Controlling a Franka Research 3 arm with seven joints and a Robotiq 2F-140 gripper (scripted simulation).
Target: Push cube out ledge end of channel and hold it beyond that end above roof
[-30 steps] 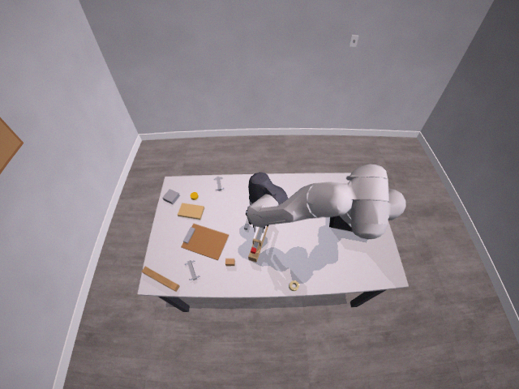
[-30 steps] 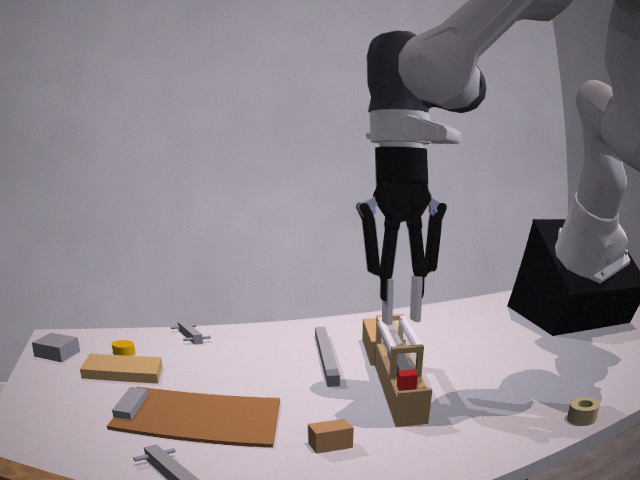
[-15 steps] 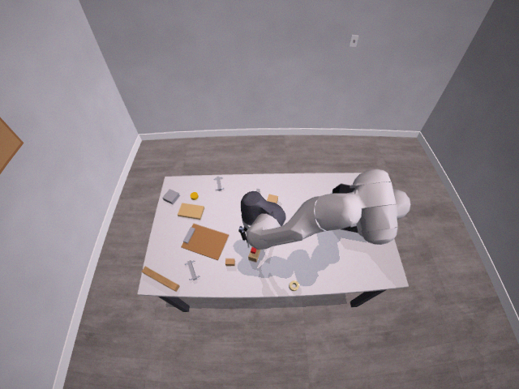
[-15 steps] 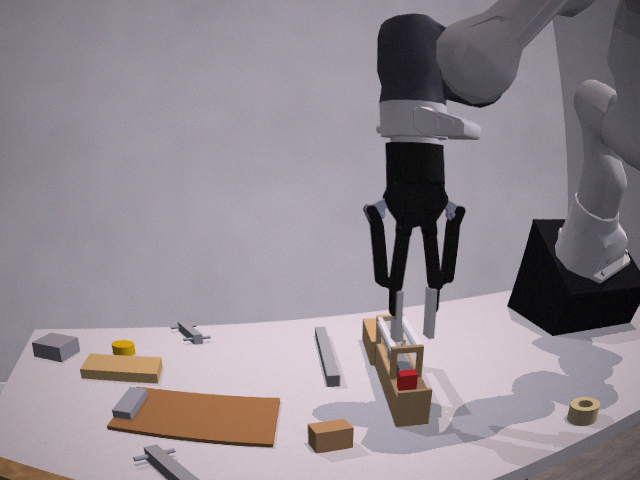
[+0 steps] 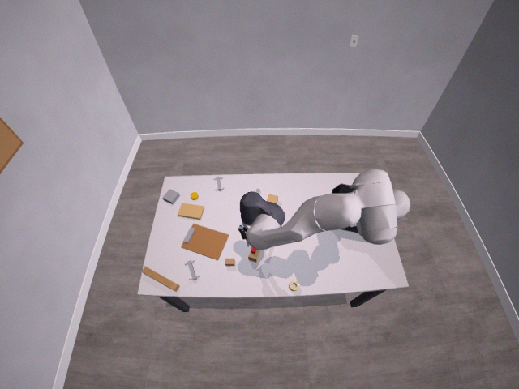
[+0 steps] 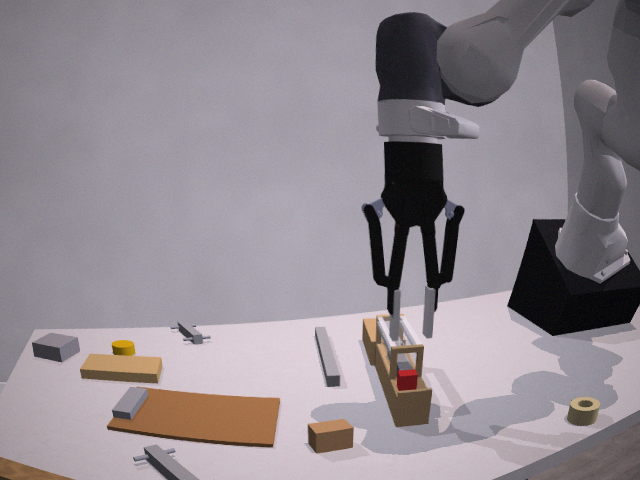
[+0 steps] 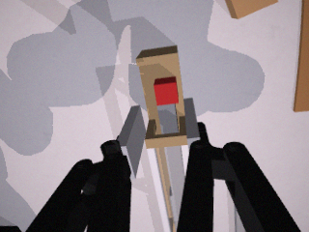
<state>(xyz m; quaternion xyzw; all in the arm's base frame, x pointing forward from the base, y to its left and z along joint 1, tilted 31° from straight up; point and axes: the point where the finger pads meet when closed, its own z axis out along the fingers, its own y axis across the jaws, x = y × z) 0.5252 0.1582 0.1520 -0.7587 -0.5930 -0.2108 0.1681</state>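
Right now the red cube is 10 cm below my hand. From my hand the other things lie so: tan wooden block (14 cm below, 13 cm ahead, 6 cm to the left); then long grey bar (30 cm to the right, 14 cm below, 3 cm ahead); then tan wooden channel (13 cm to the right, 10 cm below, 4 cm behind).
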